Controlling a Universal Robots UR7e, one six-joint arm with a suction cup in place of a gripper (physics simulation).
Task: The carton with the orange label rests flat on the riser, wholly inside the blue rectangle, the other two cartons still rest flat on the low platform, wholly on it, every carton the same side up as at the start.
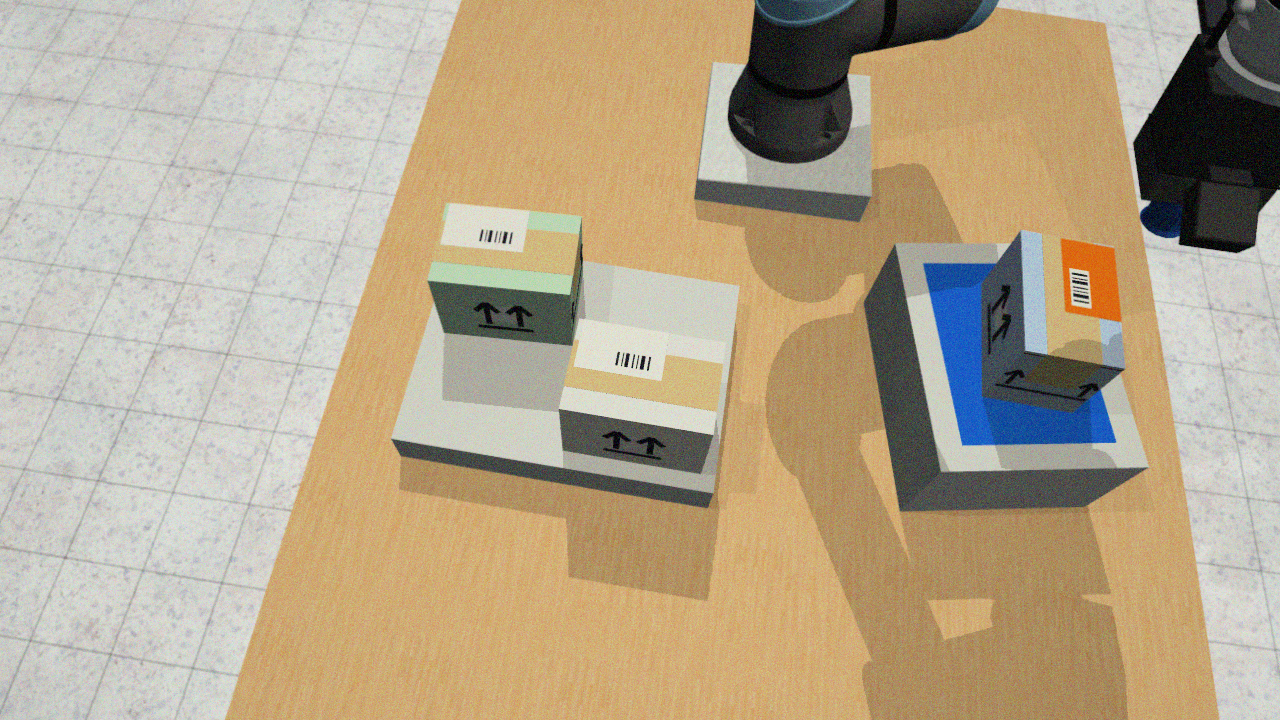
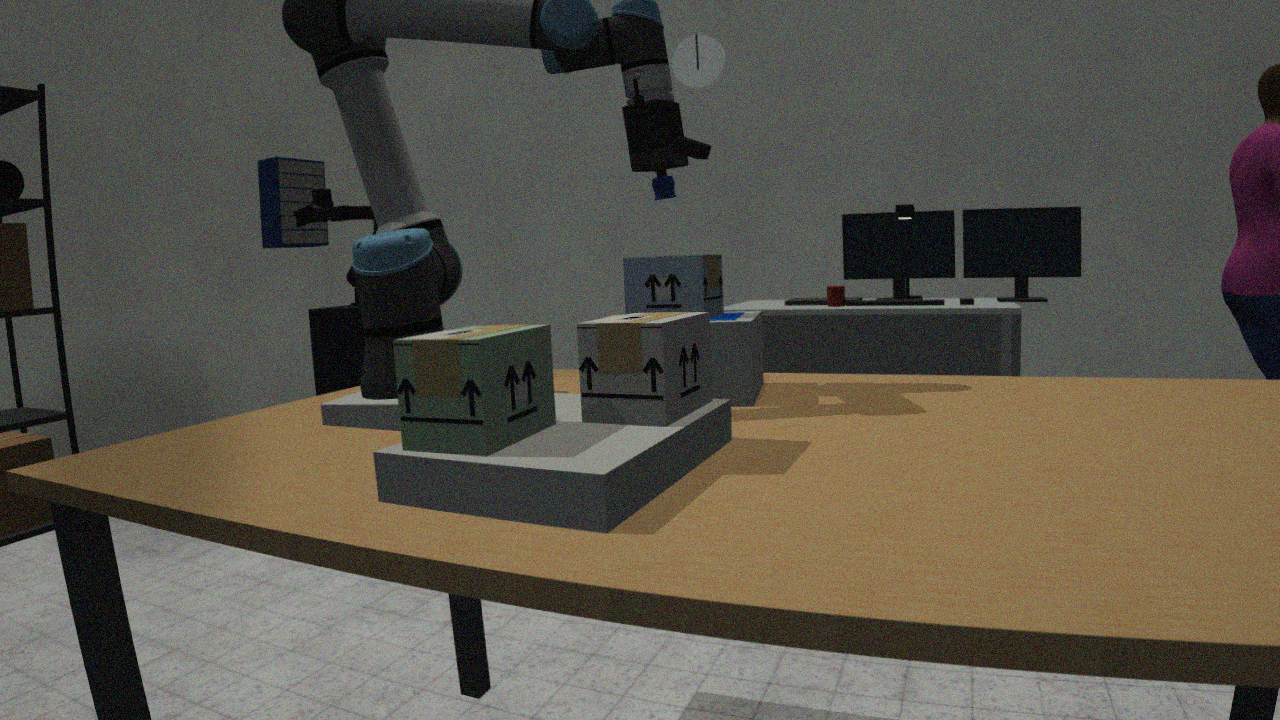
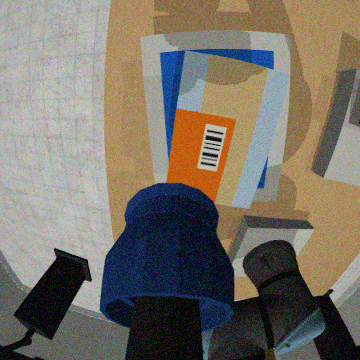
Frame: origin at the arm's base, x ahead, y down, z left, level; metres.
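Where they show: hand at its tool point: [image 1: 1163,220] [image 2: 665,198] [image 3: 170,223]; arm's base at its link origin: [image 1: 788,118] [image 3: 267,257].
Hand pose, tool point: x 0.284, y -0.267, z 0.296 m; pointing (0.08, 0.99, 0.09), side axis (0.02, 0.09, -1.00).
Things, the pixels of their top centre, and the offset from my tool point. Level surfaces: height alone.
- pale blue carton at its top centre: [image 3: 223,138] [image 1: 1071,296] [image 2: 672,256] dy +0.093, dx +0.023, dz -0.030 m
- orange label at its top centre: [image 3: 197,159] [image 1: 1090,279] dy +0.093, dx +0.000, dz -0.012 m
- riser at its top centre: [image 1: 1015,348] [image 3: 219,124] [image 2: 675,317] dy +0.187, dx +0.028, dz -0.039 m
- blue rectangle at its top centre: [image 1: 1015,348] [image 3: 219,124] dy +0.187, dx +0.028, dz -0.039 m
- green carton at its top centre: [image 2: 475,331] [image 1: 506,247] dy +0.157, dx +0.060, dz -0.544 m
- white carton at its top centre: [image 1: 644,374] [image 2: 646,317] dy +0.158, dx +0.160, dz -0.385 m
- low platform at its top centre: [image 2: 570,423] [image 1: 574,358] dy +0.260, dx +0.109, dz -0.465 m
- wooden table at its surface level: dy +0.308 m
The pale blue carton [image 1: 1051,322] [image 2: 666,286] [image 3: 225,100] with the orange label [image 1: 1105,277] [image 3: 187,150] rests flat on the riser [image 1: 904,402] [image 2: 738,358] [image 3: 154,100], label up, slightly turned on the blue rectangle [image 1: 962,358] [image 3: 168,90]. Blue shows around its left and front; its far-right base edge is hidden. The green carton [image 1: 505,308] [image 2: 447,402] and white carton [image 1: 644,420] [image 2: 617,407] rest flat and apart on the low platform [image 1: 483,429] [image 2: 492,488] [image 3: 332,130], arrows up. My suction gripper [image 1: 1161,219] [image 2: 663,192] [image 3: 172,195] is open, holding nothing, above the orange-labelled carton and apart from it.
The arm's base block [image 1: 716,170] [image 2: 344,413] stands behind, between platform and riser. All stand on the wooden table [image 1: 537,644] [image 2: 984,501]. A desk with monitors [image 2: 897,246] [image 2: 1020,241], a shelf rack [image 2: 49,223] and a person [image 2: 1257,205] are in the background.
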